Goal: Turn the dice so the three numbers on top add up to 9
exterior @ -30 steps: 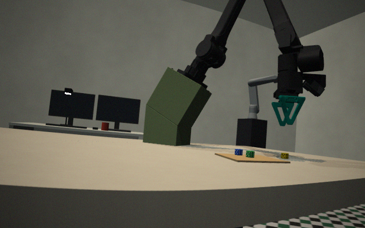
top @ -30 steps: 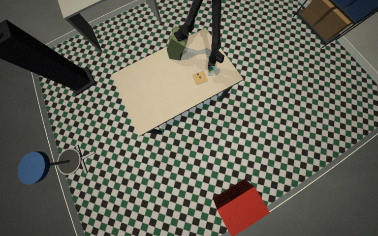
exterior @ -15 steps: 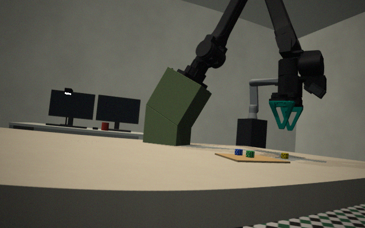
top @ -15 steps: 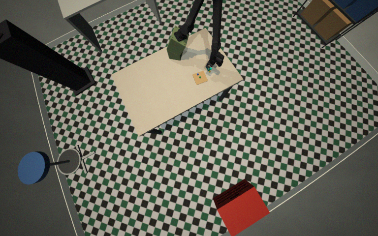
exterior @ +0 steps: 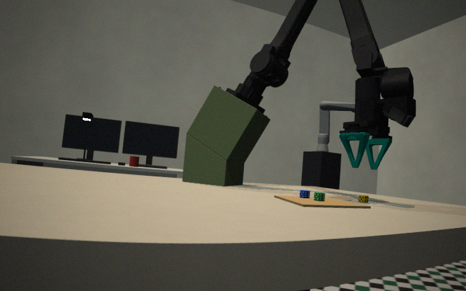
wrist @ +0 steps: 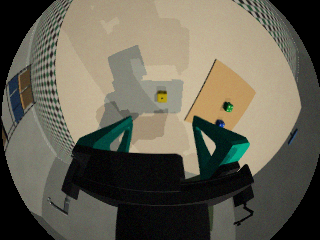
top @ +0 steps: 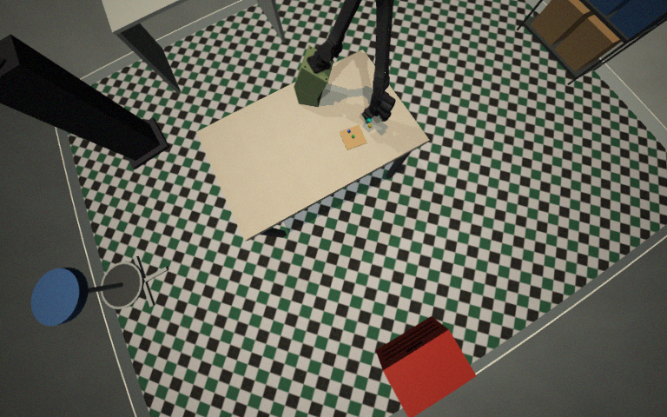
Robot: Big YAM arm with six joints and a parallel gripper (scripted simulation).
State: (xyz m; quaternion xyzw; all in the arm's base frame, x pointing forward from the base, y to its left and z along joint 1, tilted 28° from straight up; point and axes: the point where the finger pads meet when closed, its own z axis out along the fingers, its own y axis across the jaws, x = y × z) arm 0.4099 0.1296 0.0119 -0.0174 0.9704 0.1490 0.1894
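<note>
Right now my hand is 8 cm above the yellow die. The rest, counted from my hand: blue die (13 cm to the right, 7 cm below, 5 cm behind); green die (14 cm to the right, 7 cm below); mat (14 cm to the right, 8 cm below).
</note>
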